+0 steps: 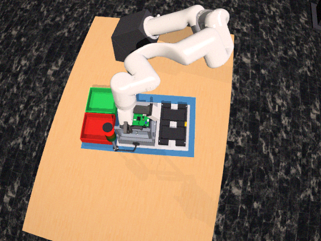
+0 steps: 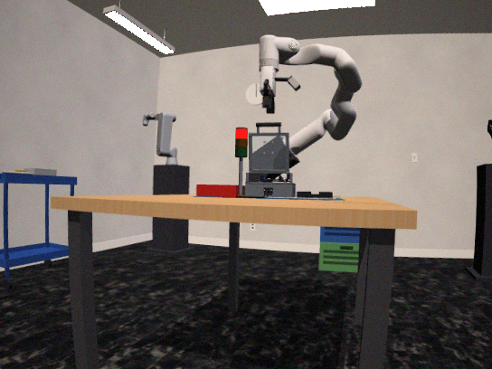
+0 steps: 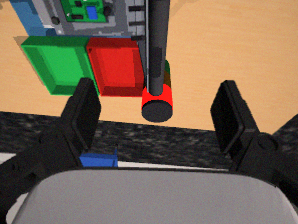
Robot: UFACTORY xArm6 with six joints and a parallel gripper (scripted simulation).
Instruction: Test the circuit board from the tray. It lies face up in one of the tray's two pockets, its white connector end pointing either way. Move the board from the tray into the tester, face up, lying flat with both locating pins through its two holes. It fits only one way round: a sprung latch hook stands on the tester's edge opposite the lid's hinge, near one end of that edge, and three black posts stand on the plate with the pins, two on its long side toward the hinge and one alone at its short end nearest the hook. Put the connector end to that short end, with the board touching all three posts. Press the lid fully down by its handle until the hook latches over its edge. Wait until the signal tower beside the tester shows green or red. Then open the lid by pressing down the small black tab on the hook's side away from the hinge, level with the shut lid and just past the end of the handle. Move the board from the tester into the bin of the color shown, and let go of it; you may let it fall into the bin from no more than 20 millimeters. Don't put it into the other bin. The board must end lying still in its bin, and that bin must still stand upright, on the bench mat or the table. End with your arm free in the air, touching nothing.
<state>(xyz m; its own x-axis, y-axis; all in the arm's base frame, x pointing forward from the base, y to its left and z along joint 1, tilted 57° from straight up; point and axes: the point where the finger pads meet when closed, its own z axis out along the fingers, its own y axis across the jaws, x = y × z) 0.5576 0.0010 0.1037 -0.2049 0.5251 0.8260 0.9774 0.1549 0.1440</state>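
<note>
The tester plate is 260 mm below my hand, 120 mm behind it and 20 mm to the right of it. The rest, counted from my hand: tester lid (150 mm below, 20 mm behind); then black tab (240 mm below, 200 mm behind, 20 mm to the left); then red bin (320 mm below, 210 mm to the right, 40 mm behind).
</note>
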